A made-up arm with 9 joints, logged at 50 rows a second.
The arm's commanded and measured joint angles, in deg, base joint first. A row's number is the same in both.
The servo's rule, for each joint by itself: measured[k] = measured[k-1] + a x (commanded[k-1-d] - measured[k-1]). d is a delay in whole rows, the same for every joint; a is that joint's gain. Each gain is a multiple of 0.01, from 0.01 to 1. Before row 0 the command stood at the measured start. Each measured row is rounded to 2 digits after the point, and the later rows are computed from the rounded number. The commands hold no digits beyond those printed.
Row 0, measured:
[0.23 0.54 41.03 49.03 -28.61 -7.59 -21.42 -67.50 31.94]
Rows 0 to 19, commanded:
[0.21 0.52 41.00 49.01 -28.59 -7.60 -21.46 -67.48 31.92]
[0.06 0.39 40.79 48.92 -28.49 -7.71 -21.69 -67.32 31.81]
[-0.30 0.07 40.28 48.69 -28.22 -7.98 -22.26 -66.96 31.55]
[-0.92 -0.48 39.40 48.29 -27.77 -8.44 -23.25 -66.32 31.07]
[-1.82 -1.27 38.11 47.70 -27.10 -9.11 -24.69 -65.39 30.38]
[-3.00 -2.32 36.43 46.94 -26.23 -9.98 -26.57 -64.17 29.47]
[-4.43 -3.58 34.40 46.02 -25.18 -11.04 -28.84 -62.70 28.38]
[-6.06 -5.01 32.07 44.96 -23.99 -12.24 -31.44 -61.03 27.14]
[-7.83 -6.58 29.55 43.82 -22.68 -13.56 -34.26 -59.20 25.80]
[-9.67 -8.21 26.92 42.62 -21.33 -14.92 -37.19 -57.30 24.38]
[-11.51 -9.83 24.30 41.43 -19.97 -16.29 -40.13 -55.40 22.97]
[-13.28 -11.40 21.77 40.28 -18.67 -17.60 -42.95 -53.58 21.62]
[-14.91 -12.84 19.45 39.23 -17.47 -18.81 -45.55 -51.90 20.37]
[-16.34 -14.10 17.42 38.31 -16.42 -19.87 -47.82 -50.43 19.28]
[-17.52 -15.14 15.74 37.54 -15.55 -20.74 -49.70 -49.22 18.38]
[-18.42 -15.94 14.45 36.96 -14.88 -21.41 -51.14 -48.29 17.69]
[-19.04 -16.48 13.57 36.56 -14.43 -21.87 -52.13 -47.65 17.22]
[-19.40 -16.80 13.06 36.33 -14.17 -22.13 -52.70 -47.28 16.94]
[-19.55 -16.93 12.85 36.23 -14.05 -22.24 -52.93 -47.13 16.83]
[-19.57 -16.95 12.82 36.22 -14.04 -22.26 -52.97 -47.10 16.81]
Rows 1 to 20, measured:
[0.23 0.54 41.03 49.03 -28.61 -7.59 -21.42 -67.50 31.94]
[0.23 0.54 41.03 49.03 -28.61 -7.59 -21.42 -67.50 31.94]
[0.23 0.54 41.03 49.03 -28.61 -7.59 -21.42 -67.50 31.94]
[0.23 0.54 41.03 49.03 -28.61 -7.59 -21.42 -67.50 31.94]
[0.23 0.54 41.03 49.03 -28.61 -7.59 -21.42 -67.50 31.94]
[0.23 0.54 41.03 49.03 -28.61 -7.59 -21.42 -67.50 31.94]
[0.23 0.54 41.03 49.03 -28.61 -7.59 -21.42 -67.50 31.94]
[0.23 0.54 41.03 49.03 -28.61 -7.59 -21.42 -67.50 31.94]
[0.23 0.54 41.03 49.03 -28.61 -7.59 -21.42 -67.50 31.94]
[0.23 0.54 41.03 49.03 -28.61 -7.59 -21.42 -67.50 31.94]
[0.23 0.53 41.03 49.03 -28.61 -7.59 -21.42 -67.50 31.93]
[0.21 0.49 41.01 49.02 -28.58 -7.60 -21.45 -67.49 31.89]
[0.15 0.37 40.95 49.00 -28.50 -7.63 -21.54 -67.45 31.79]
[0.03 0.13 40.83 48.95 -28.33 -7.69 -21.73 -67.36 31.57]
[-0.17 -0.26 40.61 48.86 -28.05 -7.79 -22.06 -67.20 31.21]
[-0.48 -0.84 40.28 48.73 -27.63 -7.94 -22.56 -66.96 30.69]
[-0.91 -1.61 39.81 48.54 -27.07 -8.16 -23.25 -66.62 30.00]
[-1.48 -2.56 39.19 48.29 -26.36 -8.45 -24.15 -66.17 29.14]
[-2.18 -3.69 38.42 47.98 -25.51 -8.81 -25.26 -65.61 28.14]
[-3.00 -4.96 37.50 47.60 -24.55 -9.24 -26.57 -64.95 27.01]
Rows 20 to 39, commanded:
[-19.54 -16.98 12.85 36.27 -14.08 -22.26 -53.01 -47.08 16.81]
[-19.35 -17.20 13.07 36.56 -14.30 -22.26 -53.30 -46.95 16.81]
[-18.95 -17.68 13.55 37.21 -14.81 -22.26 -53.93 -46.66 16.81]
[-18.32 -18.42 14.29 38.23 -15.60 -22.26 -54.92 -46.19 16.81]
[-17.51 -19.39 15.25 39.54 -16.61 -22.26 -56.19 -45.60 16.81]
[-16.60 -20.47 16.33 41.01 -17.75 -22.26 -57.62 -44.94 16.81]
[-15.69 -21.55 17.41 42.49 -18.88 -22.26 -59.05 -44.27 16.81]
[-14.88 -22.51 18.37 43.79 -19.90 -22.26 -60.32 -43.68 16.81]
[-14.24 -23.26 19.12 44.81 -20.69 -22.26 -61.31 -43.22 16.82]
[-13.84 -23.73 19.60 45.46 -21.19 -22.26 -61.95 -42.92 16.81]
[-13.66 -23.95 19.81 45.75 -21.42 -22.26 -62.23 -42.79 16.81]
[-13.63 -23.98 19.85 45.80 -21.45 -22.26 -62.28 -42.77 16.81]
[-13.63 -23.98 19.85 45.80 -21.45 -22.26 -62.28 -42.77 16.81]
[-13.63 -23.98 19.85 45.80 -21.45 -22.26 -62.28 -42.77 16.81]
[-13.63 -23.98 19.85 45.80 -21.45 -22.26 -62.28 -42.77 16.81]
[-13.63 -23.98 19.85 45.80 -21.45 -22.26 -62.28 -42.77 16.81]
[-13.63 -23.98 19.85 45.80 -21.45 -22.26 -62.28 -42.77 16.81]
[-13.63 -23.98 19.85 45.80 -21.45 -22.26 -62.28 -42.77 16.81]
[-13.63 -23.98 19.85 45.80 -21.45 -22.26 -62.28 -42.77 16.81]
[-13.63 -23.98 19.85 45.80 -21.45 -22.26 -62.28 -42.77 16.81]
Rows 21 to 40, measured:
[-3.94 -6.32 36.44 47.17 -23.50 -9.73 -28.06 -64.19 25.80]
[-4.97 -7.74 35.27 46.69 -22.39 -10.28 -29.70 -63.34 24.55]
[-6.06 -9.17 34.00 46.17 -21.26 -10.88 -31.44 -62.42 23.30]
[-7.19 -10.55 32.67 45.62 -20.15 -11.51 -33.24 -61.46 22.09]
[-8.33 -11.84 31.32 45.05 -19.09 -12.16 -35.05 -60.48 20.98]
[-9.44 -12.99 29.97 44.48 -18.12 -12.81 -36.82 -59.50 19.99]
[-10.50 -13.97 28.66 43.93 -17.27 -13.44 -38.50 -58.55 19.16]
[-11.48 -14.76 27.41 43.40 -16.56 -14.05 -40.06 -57.65 18.49]
[-12.37 -15.37 26.25 42.90 -15.98 -14.62 -41.48 -56.81 17.99]
[-13.16 -15.81 25.18 42.43 -15.53 -15.15 -42.74 -56.03 17.64]
[-13.86 -16.14 24.19 42.00 -15.20 -15.65 -43.87 -55.31 17.39]
[-14.46 -16.44 23.30 41.62 -14.99 -16.11 -44.91 -54.64 17.22]
[-14.95 -16.79 22.52 41.31 -14.95 -16.54 -45.90 -54.00 17.10]
[-15.32 -17.25 21.86 41.09 -15.10 -16.94 -46.89 -53.38 17.01]
[-15.56 -17.85 21.33 40.98 -15.45 -17.31 -47.91 -52.76 16.95]
[-15.67 -18.58 20.93 40.98 -15.98 -17.66 -48.98 -52.13 16.91]
[-15.67 -19.41 20.65 41.09 -16.65 -17.98 -50.09 -51.50 16.88]
[-15.58 -20.28 20.47 41.28 -17.40 -18.28 -51.22 -50.87 16.86]
[-15.43 -21.11 20.36 41.53 -18.16 -18.56 -52.33 -50.26 16.85]
[-15.26 -21.84 20.30 41.81 -18.86 -18.82 -53.39 -49.67 16.84]

